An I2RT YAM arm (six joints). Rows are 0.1 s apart.
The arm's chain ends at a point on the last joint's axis. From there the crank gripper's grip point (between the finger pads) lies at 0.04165 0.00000 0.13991 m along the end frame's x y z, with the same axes.
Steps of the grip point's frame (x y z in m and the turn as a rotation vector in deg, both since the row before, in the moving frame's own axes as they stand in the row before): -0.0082, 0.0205, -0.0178, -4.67, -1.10, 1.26; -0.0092, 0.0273, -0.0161, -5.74, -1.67, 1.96; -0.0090, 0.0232, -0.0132, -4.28, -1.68, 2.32; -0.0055, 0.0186, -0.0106, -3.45, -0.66, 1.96; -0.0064, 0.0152, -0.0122, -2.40, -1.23, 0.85; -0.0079, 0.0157, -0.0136, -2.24, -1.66, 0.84; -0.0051, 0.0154, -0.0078, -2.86, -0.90, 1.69
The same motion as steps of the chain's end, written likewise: -0.0054, 0.0082, -0.0181, -4.67, -1.10, 1.26; -0.0048, 0.0119, -0.0165, -5.74, -1.67, 1.96; -0.0046, 0.0111, -0.0139, -4.28, -1.68, 2.32; -0.0037, 0.0088, -0.0108, -3.45, -0.66, 1.96; -0.0033, 0.0087, -0.0129, -2.40, -1.23, 0.85; -0.0038, 0.0096, -0.0146, -2.24, -1.66, 0.84; -0.0028, 0.0072, -0.0082, -2.86, -0.90, 1.69
